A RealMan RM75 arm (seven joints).
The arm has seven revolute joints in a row. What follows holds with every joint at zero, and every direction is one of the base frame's.
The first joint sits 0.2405 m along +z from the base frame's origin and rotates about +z.
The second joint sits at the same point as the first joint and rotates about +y.
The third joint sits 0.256 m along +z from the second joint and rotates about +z.
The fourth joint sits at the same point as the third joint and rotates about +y.
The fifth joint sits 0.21 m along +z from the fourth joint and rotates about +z.
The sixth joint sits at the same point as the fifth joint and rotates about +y.
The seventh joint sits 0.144 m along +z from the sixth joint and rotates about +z.
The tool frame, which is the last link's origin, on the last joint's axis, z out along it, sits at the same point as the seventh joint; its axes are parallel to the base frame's.
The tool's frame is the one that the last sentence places.
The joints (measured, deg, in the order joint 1, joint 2, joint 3, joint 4, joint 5, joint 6, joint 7), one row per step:
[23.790 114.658 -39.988 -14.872 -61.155 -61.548 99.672]
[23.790 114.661 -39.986 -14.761 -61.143 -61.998 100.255]
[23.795 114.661 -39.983 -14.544 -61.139 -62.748 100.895]
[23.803 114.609 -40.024 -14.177 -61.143 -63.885 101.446]
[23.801 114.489 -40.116 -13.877 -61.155 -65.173 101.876]
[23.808 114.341 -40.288 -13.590 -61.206 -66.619 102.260]
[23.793 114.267 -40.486 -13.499 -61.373 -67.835 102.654]
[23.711 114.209 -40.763 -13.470 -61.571 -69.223 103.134]
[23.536 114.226 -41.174 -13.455 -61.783 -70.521 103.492]
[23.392 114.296 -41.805 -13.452 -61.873 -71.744 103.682]
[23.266 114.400 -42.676 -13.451 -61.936 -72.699 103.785]
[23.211 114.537 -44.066 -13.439 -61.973 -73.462 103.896]
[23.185 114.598 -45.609 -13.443 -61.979 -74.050 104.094]
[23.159 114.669 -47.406 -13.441 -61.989 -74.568 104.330]
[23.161 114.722 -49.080 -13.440 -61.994 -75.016 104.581]
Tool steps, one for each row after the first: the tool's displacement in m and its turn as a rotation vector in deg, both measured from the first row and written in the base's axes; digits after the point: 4 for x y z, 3 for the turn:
[-0.0009 -0.0004 -0.0003 -0.072 0.747 0.234]
[-0.0024 -0.0010 -0.0009 -0.187 1.677 0.689]
[-0.0046 -0.0021 -0.0016 -0.361 2.636 1.471]
[-0.0070 -0.0031 -0.0016 -0.498 3.392 2.476]
[-0.0099 -0.0041 -0.0015 -0.704 4.063 3.698]
[-0.0126 -0.0049 -0.0017 -0.990 4.575 4.822]
[-0.0157 -0.0063 -0.0019 -1.357 5.153 6.094]
[-0.0184 -0.0083 -0.0032 -1.869 5.612 7.271]
[-0.0215 -0.0103 -0.0051 -2.467 5.935 8.505]
[-0.0244 -0.0121 -0.0080 -3.273 6.090 9.599]
[-0.0279 -0.0138 -0.0127 -4.557 6.110 10.747]
[-0.0312 -0.0152 -0.0171 -5.959 6.064 11.786]
[-0.0345 -0.0169 -0.0223 -7.619 5.983 12.825]
[-0.0375 -0.0184 -0.0271 -9.177 5.922 13.768]

